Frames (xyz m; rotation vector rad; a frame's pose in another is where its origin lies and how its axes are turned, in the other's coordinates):
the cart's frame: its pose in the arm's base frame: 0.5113 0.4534 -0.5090 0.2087 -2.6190 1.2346
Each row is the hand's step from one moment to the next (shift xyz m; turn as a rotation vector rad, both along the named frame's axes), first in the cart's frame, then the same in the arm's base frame.
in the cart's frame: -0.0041 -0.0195 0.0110 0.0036 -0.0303 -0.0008
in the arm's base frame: 0.0067 -0.0207 0.0065 0.0036 -0.0187 0.0239
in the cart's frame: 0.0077 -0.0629 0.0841 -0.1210 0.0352 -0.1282
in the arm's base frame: -0.0059 -0.1051 -0.0031 0.1279 0.1248 0.0197
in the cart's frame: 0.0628 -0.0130 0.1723 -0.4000 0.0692 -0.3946
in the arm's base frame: -0.0838 -0.1432 -0.0792 0.4292 0.3600 0.0821
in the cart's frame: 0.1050 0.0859 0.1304 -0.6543 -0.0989 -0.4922
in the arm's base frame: -0.1405 -0.0493 -0.1150 0.7270 0.3360 0.1969
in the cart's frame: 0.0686 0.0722 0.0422 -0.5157 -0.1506 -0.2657
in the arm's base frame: -0.0889 0.0112 -0.0606 0.5709 0.1243 0.1337
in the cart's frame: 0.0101 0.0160 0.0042 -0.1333 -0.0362 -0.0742
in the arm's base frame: -0.0140 0.0066 -0.0117 0.1478 0.0381 0.0359
